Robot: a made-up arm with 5 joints.
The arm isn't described. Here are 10 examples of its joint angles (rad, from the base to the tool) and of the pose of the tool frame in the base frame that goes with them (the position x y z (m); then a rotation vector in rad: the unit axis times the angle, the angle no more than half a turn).
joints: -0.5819 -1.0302 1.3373 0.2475 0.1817
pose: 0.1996 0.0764 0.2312 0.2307 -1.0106 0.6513
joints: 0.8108 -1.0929 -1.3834 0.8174 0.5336
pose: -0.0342 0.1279 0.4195 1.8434 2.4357 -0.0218
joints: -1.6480 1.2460 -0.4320 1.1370 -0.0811
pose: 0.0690 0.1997 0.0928 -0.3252 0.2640 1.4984
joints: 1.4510 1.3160 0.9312 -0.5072 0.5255
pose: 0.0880 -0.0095 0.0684 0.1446 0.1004 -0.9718
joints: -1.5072 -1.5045 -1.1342 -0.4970 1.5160
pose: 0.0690 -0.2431 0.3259 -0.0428 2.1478 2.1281
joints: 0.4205 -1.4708 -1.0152 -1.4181 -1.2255
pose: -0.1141 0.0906 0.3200 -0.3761 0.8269 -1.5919
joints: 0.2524 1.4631 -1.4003 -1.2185 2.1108
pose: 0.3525 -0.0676 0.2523 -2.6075 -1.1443 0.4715
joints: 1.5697 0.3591 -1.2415 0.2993 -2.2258
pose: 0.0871 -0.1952 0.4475 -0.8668 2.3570 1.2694
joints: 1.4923 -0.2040 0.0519 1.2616 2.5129
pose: 0.1018 -0.1890 0.3112 -0.4404 0.1901 0.9541
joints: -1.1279 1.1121 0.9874 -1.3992 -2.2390
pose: 0.1125 0.0593 0.0885 0.9099 0.1254 -1.0823
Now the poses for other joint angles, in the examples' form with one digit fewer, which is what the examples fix.
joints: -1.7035 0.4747 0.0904 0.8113 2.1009
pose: 0.056 0.214 0.180 0.045 0.254 -2.517
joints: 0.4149 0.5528 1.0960 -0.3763 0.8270
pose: 0.167 -0.034 0.101 -0.169 -0.248 0.361
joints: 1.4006 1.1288 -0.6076 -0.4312 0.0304
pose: 0.135 -0.277 0.174 -1.014 -1.225 -1.133
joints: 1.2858 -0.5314 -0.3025 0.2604 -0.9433
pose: 0.122 -0.120 0.455 -0.359 -2.428 -1.214
